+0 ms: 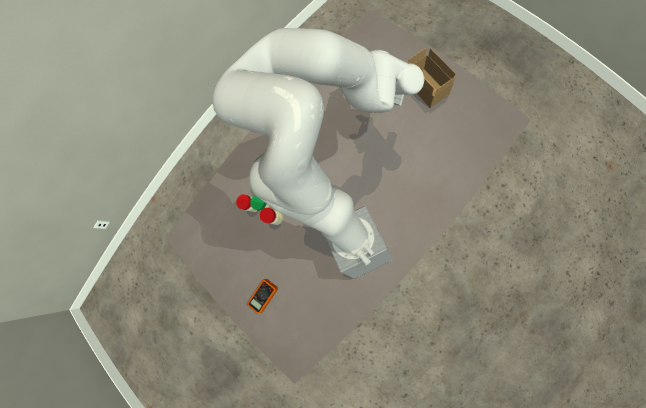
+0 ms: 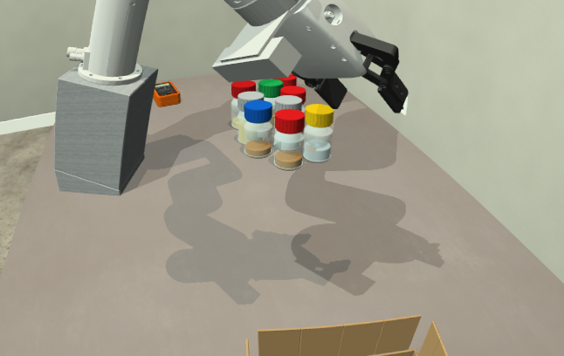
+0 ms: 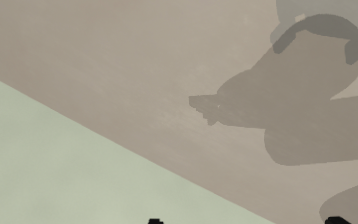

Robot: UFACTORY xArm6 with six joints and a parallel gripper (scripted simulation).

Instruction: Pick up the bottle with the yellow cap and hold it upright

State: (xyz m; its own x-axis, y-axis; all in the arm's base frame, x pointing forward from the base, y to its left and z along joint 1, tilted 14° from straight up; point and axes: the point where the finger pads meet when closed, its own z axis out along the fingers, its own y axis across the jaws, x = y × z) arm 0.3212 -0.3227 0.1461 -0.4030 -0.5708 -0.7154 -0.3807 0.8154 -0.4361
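Right now my hand is 340 mm to the right of the yellow-capped bottle, 210 mm above it and 50 mm short of it. The rest, counted from my hand: cardboard box: 270 mm to the right, 190 mm below, 100 mm behind; red-capped bottle: 320 mm to the left, 210 mm below, 10 mm behind; blue-capped bottle: 370 mm to the left, 210 mm below, 60 mm behind.
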